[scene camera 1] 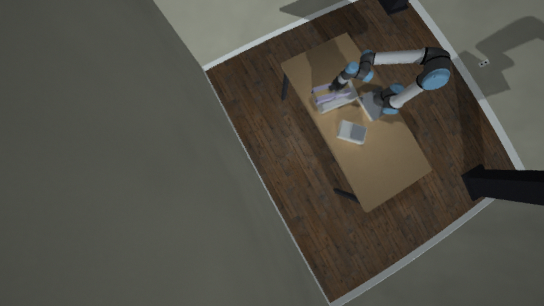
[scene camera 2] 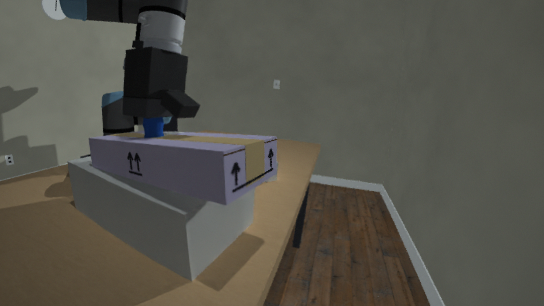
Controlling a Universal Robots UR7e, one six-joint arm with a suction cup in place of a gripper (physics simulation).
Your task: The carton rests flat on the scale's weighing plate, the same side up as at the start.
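Places are measured from the arm's base along level axes (x ahead, y up, z right), in centimetres.
Pixels of known places: hand at its tool point: (scene camera 1: 334,89); arm's base at its link origin: (scene camera 1: 379,99).
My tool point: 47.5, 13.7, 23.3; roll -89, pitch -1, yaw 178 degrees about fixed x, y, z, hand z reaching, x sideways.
Ahead of a thing's pixels: the offset from my tool point to its top centre, as dx, dy, dz. Level surfaces: height alone.
The lavender carton {+2.9, +2.9, -0.5} (scene camera 1: 332,97) (scene camera 2: 160,167) with tan tape lies on top of a white box {-4.3, -5.8, -3.2} (scene camera 1: 334,106) (scene camera 2: 125,205), its arrows pointing up. Its near end juts past the box's edge in scene camera 2. My gripper (scene camera 1: 334,89) (scene camera 2: 153,135), a blue suction cup under a black body, points down and touches the carton's top face, on its far part in scene camera 2. The scale {-4.8, -9.1, -41.3} (scene camera 1: 344,129) stands apart from the box, with its grey weighing plate {-7.9, -9.1, -44.0} (scene camera 1: 358,133) bare. In scene camera 2 the carton hides most of the scale.
The brown table {dy -17.0} (scene camera 1: 390,160) (scene camera 2: 45,250) carries the box, the scale and the arm's base (scene camera 1: 370,106). The box stands near a long table edge. The scale is beside it, toward the table's middle. A black post (scene camera 1: 480,185) stands beyond the table.
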